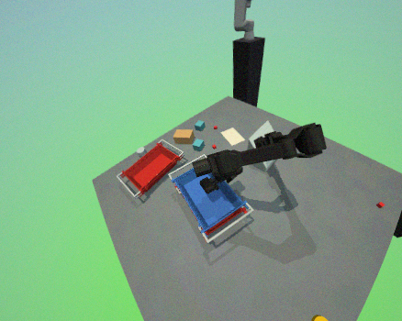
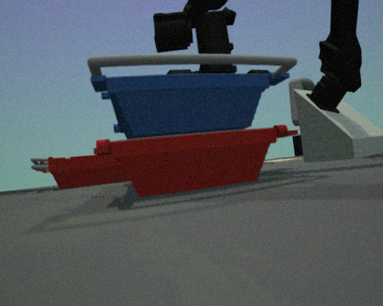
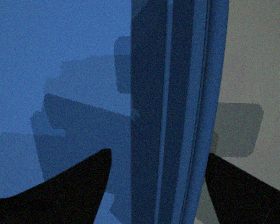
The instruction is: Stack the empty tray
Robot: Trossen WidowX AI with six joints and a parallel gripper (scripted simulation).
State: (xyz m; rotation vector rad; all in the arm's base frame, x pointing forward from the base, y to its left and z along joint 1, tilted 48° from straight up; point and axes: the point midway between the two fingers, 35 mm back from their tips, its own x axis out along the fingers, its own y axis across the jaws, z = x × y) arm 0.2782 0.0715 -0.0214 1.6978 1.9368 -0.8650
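Right now my gripper tip is 8 cm short of the blue tray, 1 cm to the left of it and 3 cm below it. From my gripper tip the other things lie so: grey cylinder 22 cm ahead, 55 cm to the right, 4 cm below; then cream sheet 32 cm behind, 27 cm to the right, 8 cm below; then orange box 7 cm behind, 49 cm to the right, 5 cm below.
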